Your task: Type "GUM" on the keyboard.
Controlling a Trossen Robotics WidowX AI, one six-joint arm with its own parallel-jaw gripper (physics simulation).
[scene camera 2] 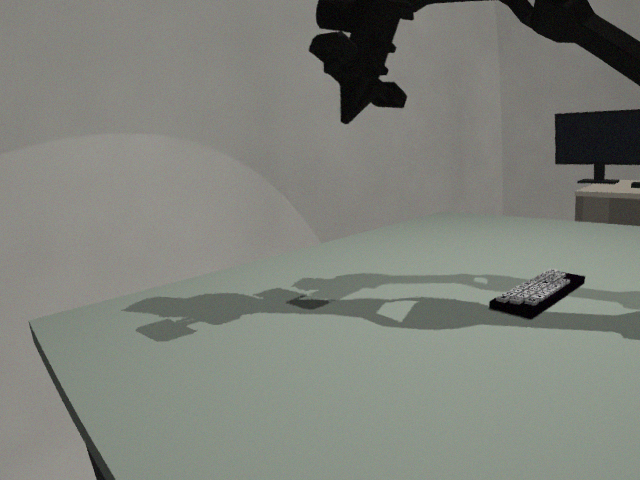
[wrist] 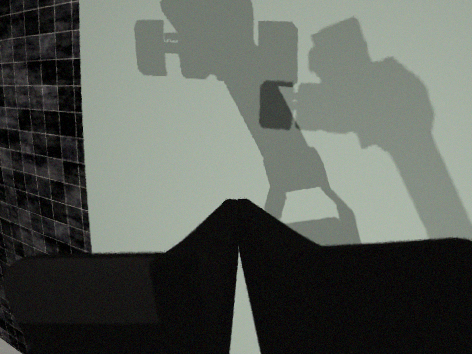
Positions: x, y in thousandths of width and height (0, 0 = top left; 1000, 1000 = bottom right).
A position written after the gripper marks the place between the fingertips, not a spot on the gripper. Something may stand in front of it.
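The gripper (scene camera 2: 538, 257) is in sight and can also be seen in the wrist view (wrist: 501, 592), while a black keyboard (scene camera 2: 827, 624) shares the scene with it.
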